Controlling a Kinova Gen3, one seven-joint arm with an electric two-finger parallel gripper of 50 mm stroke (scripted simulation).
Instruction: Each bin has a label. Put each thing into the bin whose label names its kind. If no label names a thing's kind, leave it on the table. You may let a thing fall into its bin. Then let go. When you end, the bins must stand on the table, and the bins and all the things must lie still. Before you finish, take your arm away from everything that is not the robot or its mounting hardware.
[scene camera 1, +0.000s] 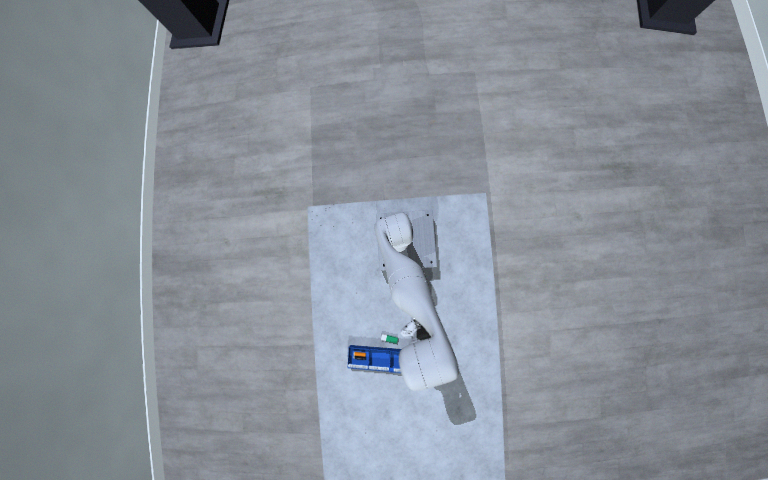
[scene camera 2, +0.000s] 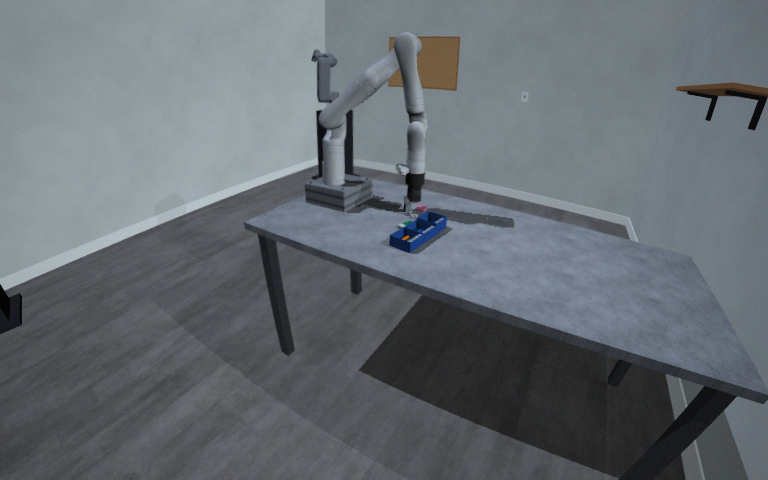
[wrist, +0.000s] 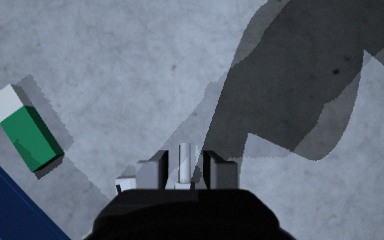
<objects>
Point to my gripper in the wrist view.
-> At 185, 164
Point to a blue bin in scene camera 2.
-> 423, 230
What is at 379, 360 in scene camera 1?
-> A blue bin.
</objects>
